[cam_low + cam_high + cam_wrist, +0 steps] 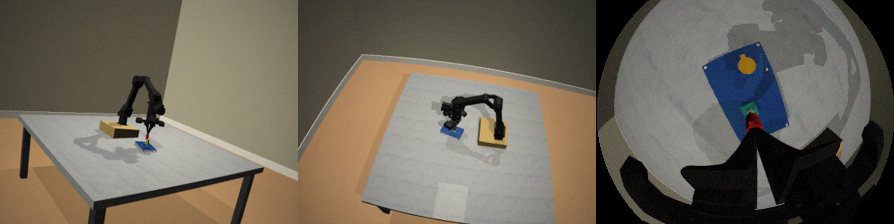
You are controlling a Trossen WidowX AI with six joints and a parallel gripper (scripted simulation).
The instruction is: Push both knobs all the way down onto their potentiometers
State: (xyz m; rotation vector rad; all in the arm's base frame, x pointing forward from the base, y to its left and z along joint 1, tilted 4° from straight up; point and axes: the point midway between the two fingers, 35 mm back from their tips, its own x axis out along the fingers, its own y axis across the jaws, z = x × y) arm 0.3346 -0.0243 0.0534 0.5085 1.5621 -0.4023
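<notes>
The red knob is 1 cm below my gripper tip. Also, from my gripper tip: yellow knob (5 cm ahead, 4 cm to the right, 3 cm below).
</notes>
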